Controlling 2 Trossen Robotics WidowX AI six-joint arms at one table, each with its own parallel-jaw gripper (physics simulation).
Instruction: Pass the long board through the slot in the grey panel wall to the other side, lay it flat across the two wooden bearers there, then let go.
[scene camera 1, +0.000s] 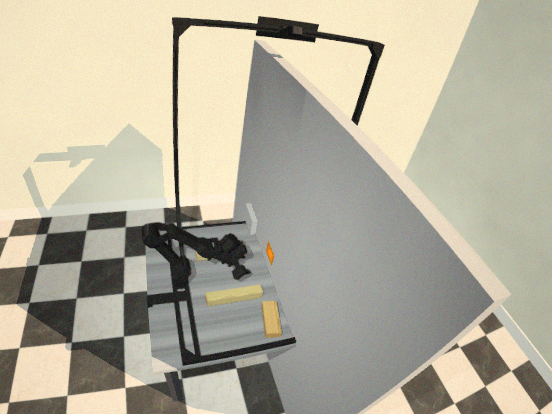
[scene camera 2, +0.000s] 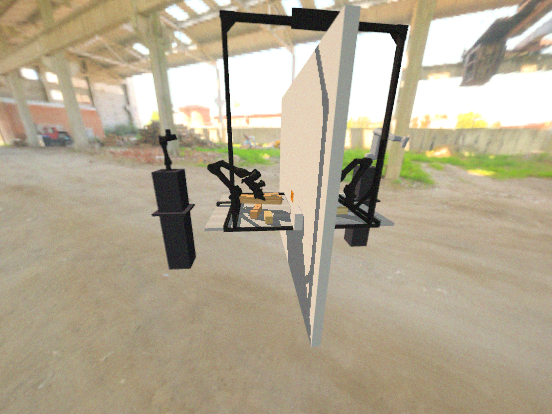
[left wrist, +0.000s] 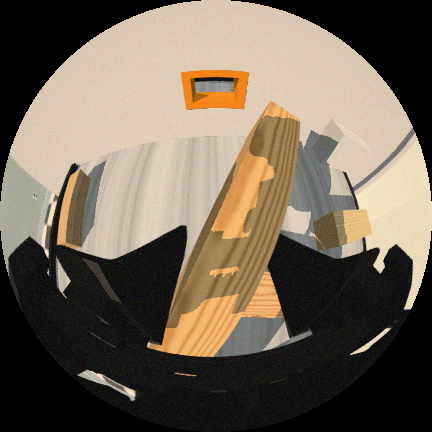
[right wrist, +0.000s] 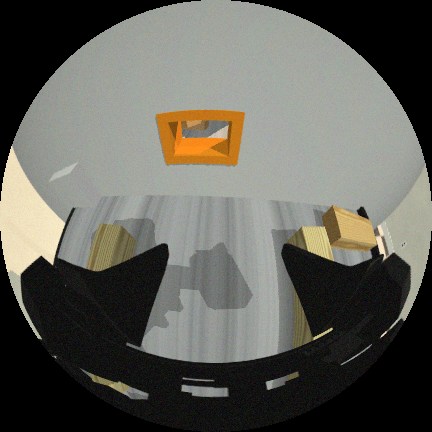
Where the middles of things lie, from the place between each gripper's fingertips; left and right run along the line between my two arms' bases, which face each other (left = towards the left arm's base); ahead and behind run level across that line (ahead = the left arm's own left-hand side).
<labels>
I see the orange-framed slot (right wrist: 176, 149) 30 mm behind my right hand, 140 mm to the left of it and 30 mm above it.
I see my left gripper 230 mm to the left of the orange-framed slot and 20 mm below it.
</labels>
